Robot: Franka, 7 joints.
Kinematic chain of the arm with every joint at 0, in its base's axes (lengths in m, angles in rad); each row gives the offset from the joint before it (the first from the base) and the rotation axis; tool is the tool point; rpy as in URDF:
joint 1: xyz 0 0 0.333 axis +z
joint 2: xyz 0 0 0 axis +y
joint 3: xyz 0 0 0.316 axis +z
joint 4: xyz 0.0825 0 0 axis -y
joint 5: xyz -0.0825 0 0.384 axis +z
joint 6: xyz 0 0 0 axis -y
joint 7: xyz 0.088 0 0 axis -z
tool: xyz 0 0 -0.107 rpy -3.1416 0 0
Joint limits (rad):
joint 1: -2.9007..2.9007
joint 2: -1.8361..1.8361
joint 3: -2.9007..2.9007
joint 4: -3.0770..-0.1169
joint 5: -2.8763..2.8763
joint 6: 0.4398..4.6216
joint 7: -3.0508..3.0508
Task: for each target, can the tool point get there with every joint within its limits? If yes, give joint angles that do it. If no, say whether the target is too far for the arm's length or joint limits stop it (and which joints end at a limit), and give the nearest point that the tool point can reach.
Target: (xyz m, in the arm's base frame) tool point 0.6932 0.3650 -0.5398
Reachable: no: too far | nearest point 0.5213 0.2745 -0.2639 | short by 0.337 m
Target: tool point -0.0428 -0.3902 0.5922
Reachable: yes | joints -0.0287 0.8634 -2.1839 -1.8953 0.3497 0.9872 -1.3933
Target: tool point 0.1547 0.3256 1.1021
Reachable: yes | joints -1.1114 -0.0600 2.0603 -0.6671 -1.2129 2.6308 -0.4086
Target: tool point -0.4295 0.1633 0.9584
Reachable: yes | joints -1.9715 0.5371 -2.0884 -1.2462 -1.2296 2.1578 0.3653
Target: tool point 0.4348 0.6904 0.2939
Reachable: yes | joints -1.9417 -1.5481 2.3932 -0.4983 0.6828 3.4760 -0.3912
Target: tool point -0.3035 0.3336 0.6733
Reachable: yes | joints 1.1649 -0.7006 0.6924 -2.0392 -1.9400 3.1699 0.8708
